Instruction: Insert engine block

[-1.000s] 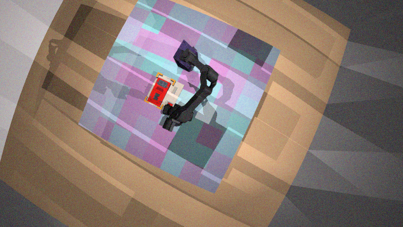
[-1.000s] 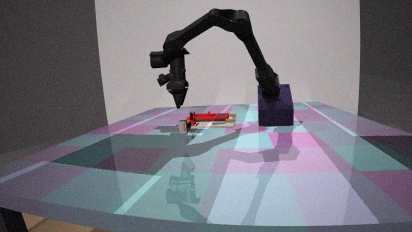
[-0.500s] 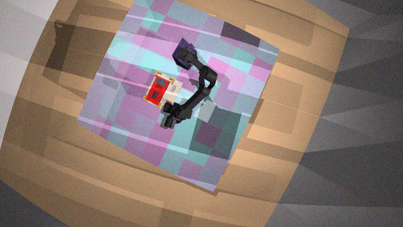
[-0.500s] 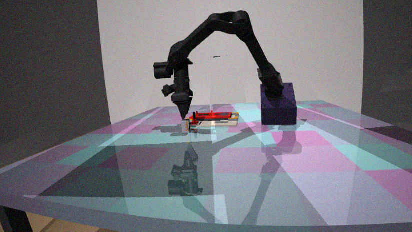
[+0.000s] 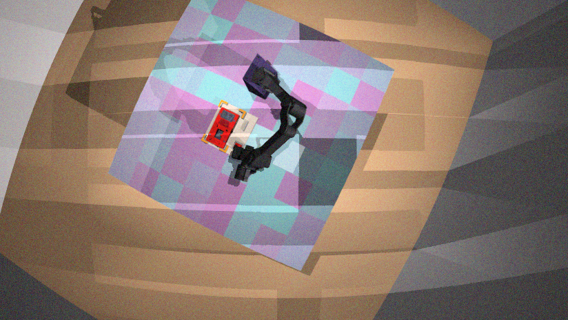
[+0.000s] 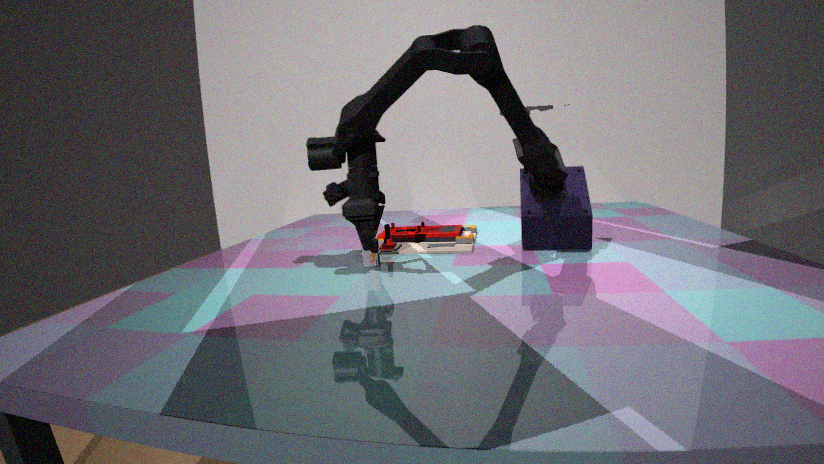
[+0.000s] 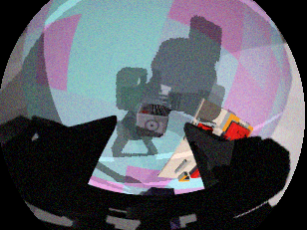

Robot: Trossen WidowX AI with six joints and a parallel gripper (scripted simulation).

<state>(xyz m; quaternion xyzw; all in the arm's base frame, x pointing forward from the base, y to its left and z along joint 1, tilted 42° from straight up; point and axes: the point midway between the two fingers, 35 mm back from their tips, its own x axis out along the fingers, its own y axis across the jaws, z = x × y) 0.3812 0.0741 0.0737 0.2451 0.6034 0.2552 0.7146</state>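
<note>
My gripper tip is 10 mm to the left of the grey engine block and 20 mm above it.
</note>
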